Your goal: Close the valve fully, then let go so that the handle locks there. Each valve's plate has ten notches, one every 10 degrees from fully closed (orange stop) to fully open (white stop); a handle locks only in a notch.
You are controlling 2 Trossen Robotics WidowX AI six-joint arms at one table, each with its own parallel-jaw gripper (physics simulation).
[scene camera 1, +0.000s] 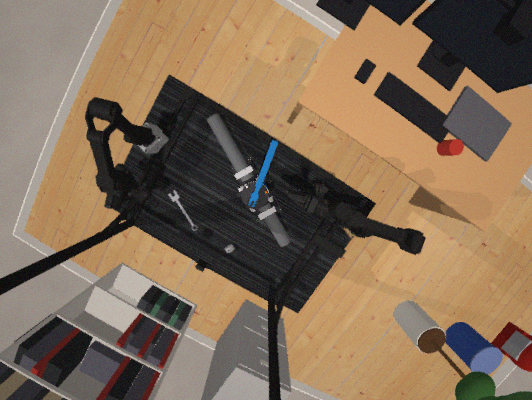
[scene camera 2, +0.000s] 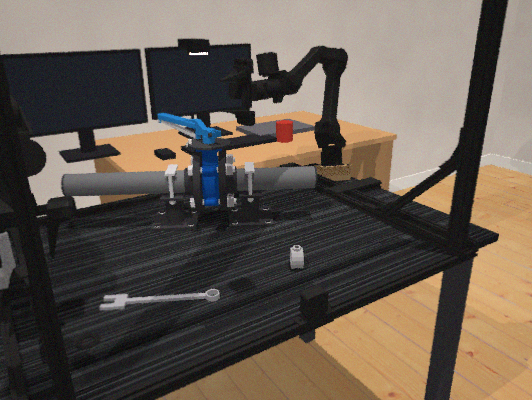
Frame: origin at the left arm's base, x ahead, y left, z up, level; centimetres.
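Where they show: left gripper, fingertip midpoint: (scene camera 1: pixel 139 184); right gripper, fingertip midpoint: (scene camera 1: pixel 286 192) (scene camera 2: pixel 221 96); left arm's base, origin of the base link: (scene camera 1: pixel 146 137); right arm's base, origin of the base link: (scene camera 2: pixel 332 165).
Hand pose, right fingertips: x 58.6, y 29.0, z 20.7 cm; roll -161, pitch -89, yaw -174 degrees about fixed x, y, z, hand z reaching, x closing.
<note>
Each offset is from my right fingertips to the centre of the thing. "pt": to the spot under its first point. Level surfaces: height alone.
The blue valve handle @[dx -12.1, dy +1.4, dz -6.1 cm] (scene camera 1: pixel 265 166) (scene camera 2: pixel 181 122) sits on top of the dark notched plate @[dz -9.7 cm] (scene camera 2: pixel 216 146) and stands at a slant to the grey pipe @[dx -28.0, dy -5.1, dz -20.5 cm] (scene camera 1: pixel 226 141) (scene camera 2: pixel 110 183). Its free end points up and slightly right in scene camera 1. A small orange mark @[pt dx -4.2, dy -6.2, dz -8.8 cm] (scene camera 1: pixel 266 192) shows just right of the handle near the pivot; the exact notch is too small to tell. My right gripper (scene camera 1: pixel 296 185) (scene camera 2: pixel 230 84) is open and empty, right of the handle in both views and raised above it, apart from it. My left gripper (scene camera 1: pixel 142 194) is open and empty over the table's left end, far from the valve.
A light wrench @[dx -24.5, dy -45.8, dz -31.7 cm] (scene camera 1: pixel 183 211) (scene camera 2: pixel 165 298) and a small pale block @[dx +5.8, dy -42.4, dz -29.6 cm] (scene camera 1: pixel 229 248) (scene camera 2: pixel 297 257) lie on the black table @[dz -32.2 cm] (scene camera 1: pixel 200 240) (scene camera 2: pixel 375 260). White clamps (scene camera 1: pixel 244 173) (scene camera 2: pixel 249 170) hold the pipe. Frame posts (scene camera 2: pixel 482 115) rise at the table's edge. A desk with monitors stands behind.
</note>
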